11 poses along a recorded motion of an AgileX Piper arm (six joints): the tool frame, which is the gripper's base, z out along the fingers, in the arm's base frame.
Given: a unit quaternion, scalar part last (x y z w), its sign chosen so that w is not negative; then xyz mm.
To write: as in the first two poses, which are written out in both.
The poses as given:
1: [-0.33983 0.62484 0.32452 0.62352 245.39 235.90 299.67]
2: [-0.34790 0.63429 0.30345 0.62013 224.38 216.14 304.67]
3: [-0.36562 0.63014 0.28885 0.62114 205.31 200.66 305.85]
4: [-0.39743 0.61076 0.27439 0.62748 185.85 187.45 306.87]
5: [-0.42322 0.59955 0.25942 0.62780 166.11 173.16 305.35]
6: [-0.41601 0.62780 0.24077 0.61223 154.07 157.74 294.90]
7: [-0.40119 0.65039 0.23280 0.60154 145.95 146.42 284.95]
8: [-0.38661 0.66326 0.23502 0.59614 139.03 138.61 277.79]
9: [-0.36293 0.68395 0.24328 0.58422 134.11 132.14 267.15]
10: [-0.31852 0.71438 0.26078 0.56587 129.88 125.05 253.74]
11: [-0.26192 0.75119 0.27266 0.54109 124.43 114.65 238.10]
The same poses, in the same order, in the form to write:
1: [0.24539 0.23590 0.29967 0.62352 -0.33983 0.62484 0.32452]
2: [0.22438 0.21614 0.30467 0.62013 -0.34790 0.63429 0.30345]
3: [0.20531 0.20066 0.30585 0.62114 -0.36562 0.63014 0.28885]
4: [0.18585 0.18745 0.30687 0.62748 -0.39743 0.61076 0.27439]
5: [0.16611 0.17316 0.30535 0.62780 -0.42322 0.59955 0.25942]
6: [0.15407 0.15774 0.29490 0.61223 -0.41601 0.62780 0.24077]
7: [0.14595 0.14642 0.28495 0.60154 -0.40119 0.65039 0.23280]
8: [0.13903 0.13861 0.27779 0.59614 -0.38661 0.66326 0.23502]
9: [0.13411 0.13214 0.26715 0.58422 -0.36293 0.68395 0.24328]
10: [0.12988 0.12505 0.25374 0.56587 -0.31852 0.71438 0.26078]
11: [0.12443 0.11465 0.23810 0.54109 -0.26192 0.75119 0.27266]
